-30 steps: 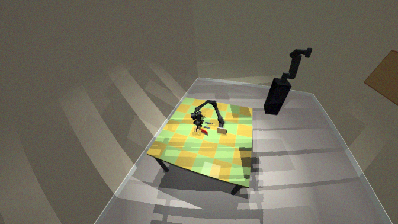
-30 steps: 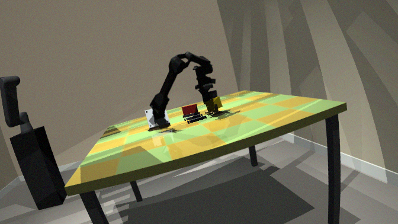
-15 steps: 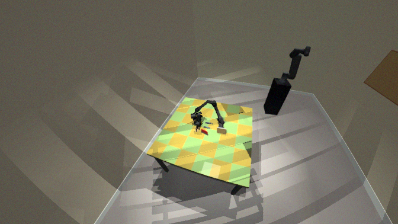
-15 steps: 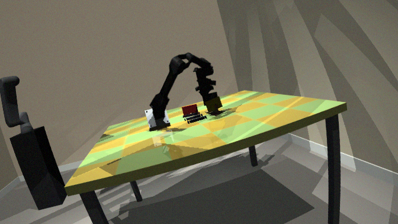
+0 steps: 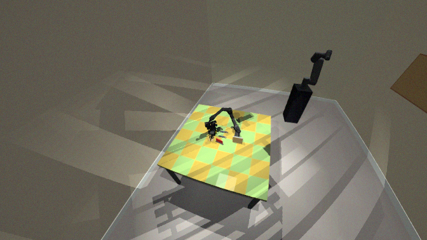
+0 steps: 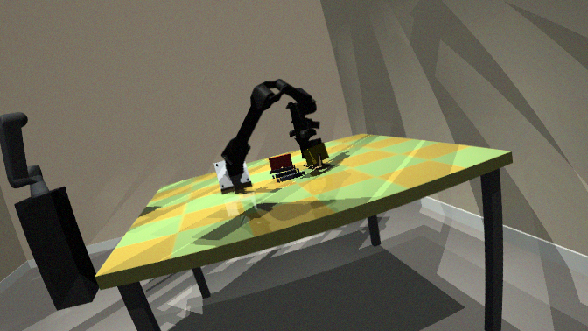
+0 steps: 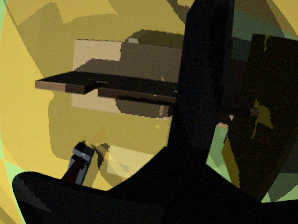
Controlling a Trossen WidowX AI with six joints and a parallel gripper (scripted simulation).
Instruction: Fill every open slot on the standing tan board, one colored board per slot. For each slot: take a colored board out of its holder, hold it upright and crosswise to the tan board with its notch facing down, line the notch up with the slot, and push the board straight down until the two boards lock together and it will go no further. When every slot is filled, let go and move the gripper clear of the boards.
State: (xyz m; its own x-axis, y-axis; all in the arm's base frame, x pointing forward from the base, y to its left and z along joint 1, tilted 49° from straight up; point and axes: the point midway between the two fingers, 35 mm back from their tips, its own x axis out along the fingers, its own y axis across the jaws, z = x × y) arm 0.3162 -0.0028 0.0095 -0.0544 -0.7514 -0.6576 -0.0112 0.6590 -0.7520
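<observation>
The tan board is 40 mm below my gripper tip and 30 mm ahead of it. Round my gripper tip: yellow board 50 mm to the right, 20 mm below, 20 mm ahead; red board 100 mm behind, 90 mm to the left, 40 mm below; nearly black board 30 mm ahead.
</observation>
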